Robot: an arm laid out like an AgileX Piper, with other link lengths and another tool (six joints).
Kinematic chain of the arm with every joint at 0, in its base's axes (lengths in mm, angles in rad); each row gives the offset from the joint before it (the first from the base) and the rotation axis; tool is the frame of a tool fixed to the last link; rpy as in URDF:
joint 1: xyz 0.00 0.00 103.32 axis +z
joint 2: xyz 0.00 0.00 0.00 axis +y
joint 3: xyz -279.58 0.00 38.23 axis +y
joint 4: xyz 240.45 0.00 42.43 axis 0.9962 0 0.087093
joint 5: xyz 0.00 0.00 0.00 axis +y
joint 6: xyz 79.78 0.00 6.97 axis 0.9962 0 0.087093
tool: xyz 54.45 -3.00 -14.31 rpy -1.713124 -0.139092 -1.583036
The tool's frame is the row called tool.
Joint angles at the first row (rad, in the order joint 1, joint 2, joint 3, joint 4, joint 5, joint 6):
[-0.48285, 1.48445, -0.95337, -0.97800, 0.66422, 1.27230]
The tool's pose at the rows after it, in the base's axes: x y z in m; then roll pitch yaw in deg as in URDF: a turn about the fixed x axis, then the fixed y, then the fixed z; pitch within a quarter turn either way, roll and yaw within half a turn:
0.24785 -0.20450 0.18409 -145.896 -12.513 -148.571
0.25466 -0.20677 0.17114 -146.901 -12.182 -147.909
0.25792 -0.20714 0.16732 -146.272 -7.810 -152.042
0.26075 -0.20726 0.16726 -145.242 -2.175 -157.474
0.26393 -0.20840 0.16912 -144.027 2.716 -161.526
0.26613 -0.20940 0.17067 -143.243 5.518 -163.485
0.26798 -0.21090 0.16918 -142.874 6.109 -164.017
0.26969 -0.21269 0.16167 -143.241 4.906 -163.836
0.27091 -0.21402 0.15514 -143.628 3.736 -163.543
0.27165 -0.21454 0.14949 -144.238 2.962 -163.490
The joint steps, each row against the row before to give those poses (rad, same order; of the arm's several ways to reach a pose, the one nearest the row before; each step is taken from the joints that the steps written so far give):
[-0.01113, 0.05659, -0.00001, -0.03285, -0.03689, 0.01693]
[-0.00245, 0.04420, 0.00000, -0.02088, -0.03017, 0.03360]
[-0.00233, 0.01258, 0.00001, -0.01274, -0.00831, 0.11929]
[0.00000, 0.00249, 0.00000, -0.02144, 0.00001, 0.15533]
[0.00001, 0.00000, -0.00002, -0.03855, -0.00432, 0.14289]
[-0.00001, -0.00001, 0.00002, -0.03002, -0.00458, 0.08442]
[-0.00002, 0.00940, -0.00149, -0.02428, -0.00181, 0.03810]
[0.00001, 0.02520, 0.00000, -0.02022, -0.00001, 0.01147]
[0.00000, 0.02130, 0.00000, -0.01458, 0.00000, 0.00411]
[0.00001, 0.01689, 0.00002, -0.00231, 0.00001, -0.00031]

